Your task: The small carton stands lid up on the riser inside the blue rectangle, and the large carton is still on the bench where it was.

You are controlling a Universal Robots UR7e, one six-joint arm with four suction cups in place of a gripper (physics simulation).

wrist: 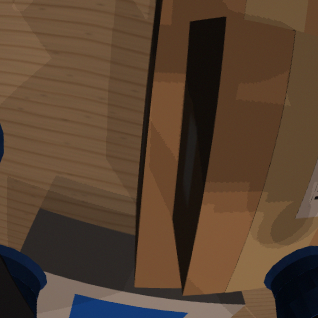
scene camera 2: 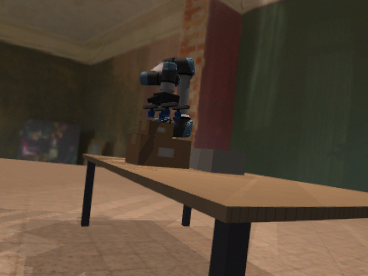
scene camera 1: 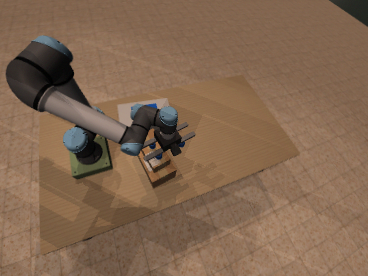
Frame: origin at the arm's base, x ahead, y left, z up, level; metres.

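Seen in the pictures: hand, its tool point: (wrist: 163, 227) (scene camera 2: 163, 117); arm's base, origin of its link: (scene camera 1: 89, 153).
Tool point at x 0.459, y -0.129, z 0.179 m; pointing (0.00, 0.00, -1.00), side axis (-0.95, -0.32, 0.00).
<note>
Offsets run from my tool point to a thing's top centre. Level surfaces: height alone.
The small carton @(dx -0.070, dy -0.016, dz -0.023 m) (scene camera 1: 162, 163) (scene camera 2: 165, 133) (wrist: 240, 150) stands lid up, label on top, on the large carton @(dx -0.081, dy +0.015, dz -0.101 m) (scene camera 1: 163, 176) (scene camera 2: 175, 159) (wrist: 162, 130), which rests on the bench. My gripper (scene camera 1: 169, 145) (scene camera 2: 164, 115) is right above the small carton, some cups over its top and one blue cup out beside it. In the wrist view a cup shadow lies on the lid slightly apart from the right cup; the gripper looks open, holding nothing. The riser @(dx -0.080, dy +0.350, dz -0.134 m) (scene camera 1: 125, 108) (scene camera 2: 227, 162) (wrist: 55, 295) has the blue rectangle @(dx -0.080, dy +0.350, dz -0.134 m) (scene camera 1: 152, 106) (wrist: 125, 307) on top, partly hidden by the arm.
The bench @(dz -0.254 m) (scene camera 1: 235, 125) (scene camera 2: 280, 192) (wrist: 60, 125) carries the cartons and riser. The arm's green base plate (scene camera 1: 80, 167) is left of the cartons in the first scene view. The riser stands close behind the large carton. The arm reaches over the bench.
</note>
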